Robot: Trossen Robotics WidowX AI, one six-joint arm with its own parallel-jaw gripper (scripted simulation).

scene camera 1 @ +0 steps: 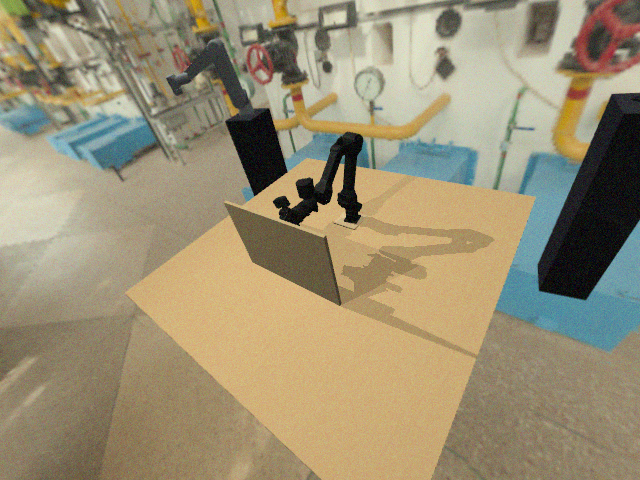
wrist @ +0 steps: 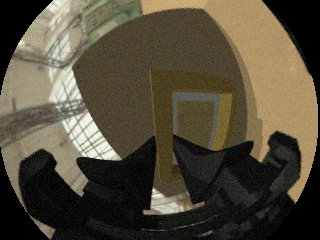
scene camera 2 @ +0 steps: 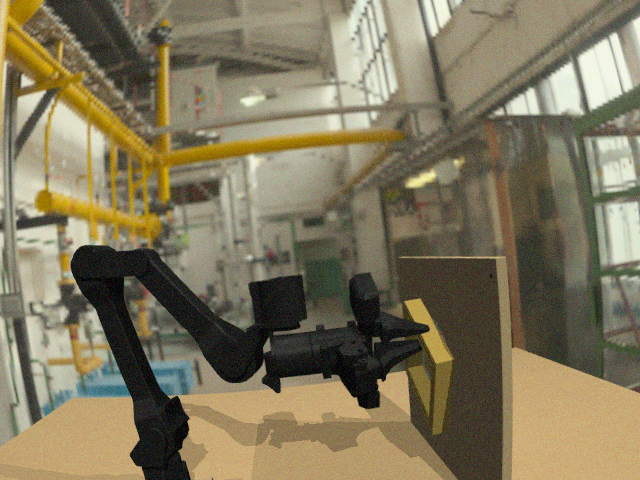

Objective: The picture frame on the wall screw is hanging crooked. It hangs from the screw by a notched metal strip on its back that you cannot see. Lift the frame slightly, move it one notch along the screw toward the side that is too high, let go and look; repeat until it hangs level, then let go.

Labels:
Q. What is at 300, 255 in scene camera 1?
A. A tan wall panel.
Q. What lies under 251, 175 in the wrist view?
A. My gripper.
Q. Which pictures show the yellow picture frame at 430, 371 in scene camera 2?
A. The wrist view and scene camera 2 only.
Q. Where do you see a tan wall panel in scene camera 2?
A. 467, 297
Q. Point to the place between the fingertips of my gripper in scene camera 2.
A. At 428, 335

